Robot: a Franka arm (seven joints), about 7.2 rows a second.
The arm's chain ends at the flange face. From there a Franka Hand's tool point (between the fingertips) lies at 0.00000 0.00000 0.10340 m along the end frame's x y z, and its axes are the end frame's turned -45 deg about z.
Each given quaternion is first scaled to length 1.
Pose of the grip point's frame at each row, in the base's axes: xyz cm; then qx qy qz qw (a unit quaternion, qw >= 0):
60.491 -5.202 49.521 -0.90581 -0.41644 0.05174 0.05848
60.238 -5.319 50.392 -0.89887 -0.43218 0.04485 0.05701
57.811 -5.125 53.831 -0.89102 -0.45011 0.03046 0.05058
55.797 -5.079 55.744 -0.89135 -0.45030 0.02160 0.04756
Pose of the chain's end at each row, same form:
61.964 -5.852 59.735 -0.99622 -0.03810 0.07018 0.03423
61.581 -5.978 60.623 -0.99583 -0.05530 0.06325 0.03551
58.843 -5.773 64.099 -0.99544 -0.07487 0.04750 0.03507
56.638 -5.755 66.028 -0.99582 -0.07492 0.03816 0.03567

